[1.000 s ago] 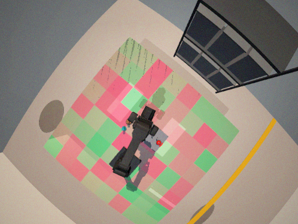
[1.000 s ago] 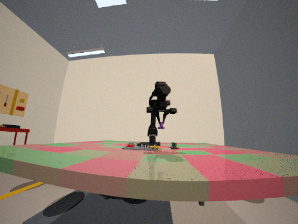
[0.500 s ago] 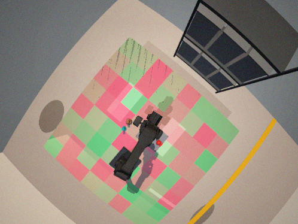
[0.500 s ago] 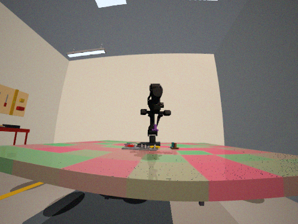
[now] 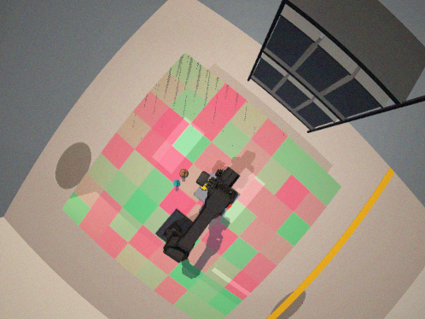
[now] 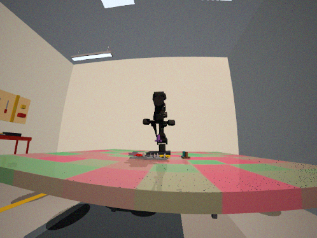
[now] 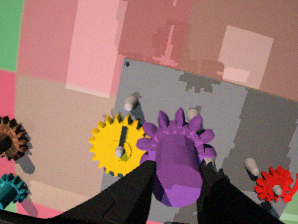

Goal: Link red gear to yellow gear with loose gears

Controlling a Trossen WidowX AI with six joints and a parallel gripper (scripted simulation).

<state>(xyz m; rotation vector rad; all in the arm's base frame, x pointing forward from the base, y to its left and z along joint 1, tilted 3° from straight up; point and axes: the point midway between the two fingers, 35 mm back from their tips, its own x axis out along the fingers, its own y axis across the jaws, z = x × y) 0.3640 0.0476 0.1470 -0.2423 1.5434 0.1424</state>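
Right now my gripper tip is 4 cm past the red gear, 13 cm to the left of it and 11 cm above it. Round my gripper tip: purple gear 1 cm below; red arrow 4 cm behind, 16 cm to the right, 12 cm below; yellow gear 6 cm behind, 3 cm to the left, 11 cm below.
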